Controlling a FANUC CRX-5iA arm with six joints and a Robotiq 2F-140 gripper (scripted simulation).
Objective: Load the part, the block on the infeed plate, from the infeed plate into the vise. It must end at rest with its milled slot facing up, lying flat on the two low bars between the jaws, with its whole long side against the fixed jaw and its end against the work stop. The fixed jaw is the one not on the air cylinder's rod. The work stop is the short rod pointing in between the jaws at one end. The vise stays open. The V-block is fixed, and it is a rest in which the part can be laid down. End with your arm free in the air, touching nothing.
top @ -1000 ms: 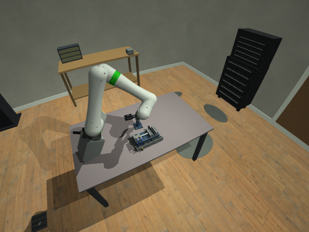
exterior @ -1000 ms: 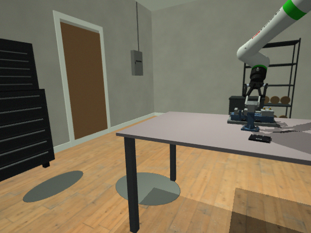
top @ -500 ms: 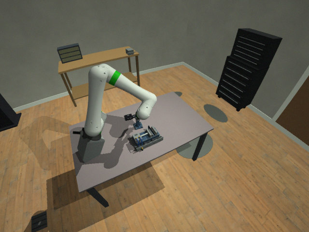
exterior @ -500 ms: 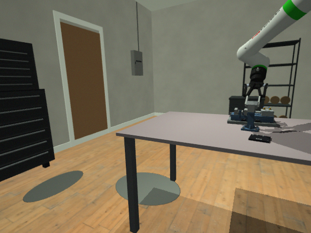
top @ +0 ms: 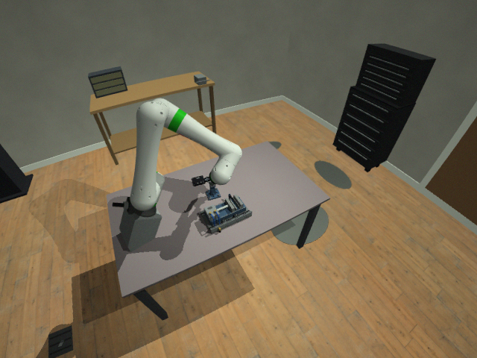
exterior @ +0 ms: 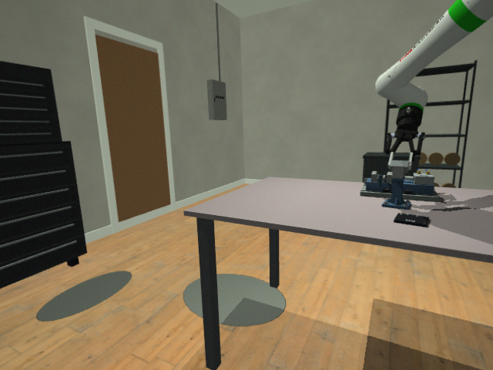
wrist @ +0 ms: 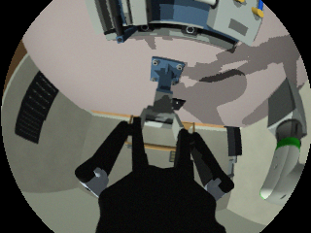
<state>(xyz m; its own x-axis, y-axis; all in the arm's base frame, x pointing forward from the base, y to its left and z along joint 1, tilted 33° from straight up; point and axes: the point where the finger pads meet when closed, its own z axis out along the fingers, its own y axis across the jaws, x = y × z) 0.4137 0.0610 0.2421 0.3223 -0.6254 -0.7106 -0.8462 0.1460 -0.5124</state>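
The part lies 10 mm to the left of my hand and 10 mm below it. Also, from my hand: air cylinder: 200 mm to the right, 100 mm below, 90 mm behind; then vise: 190 mm to the right, 130 mm below, 10 mm ahead; then black infeed plate: 200 mm to the left, 170 mm below, 50 mm behind.
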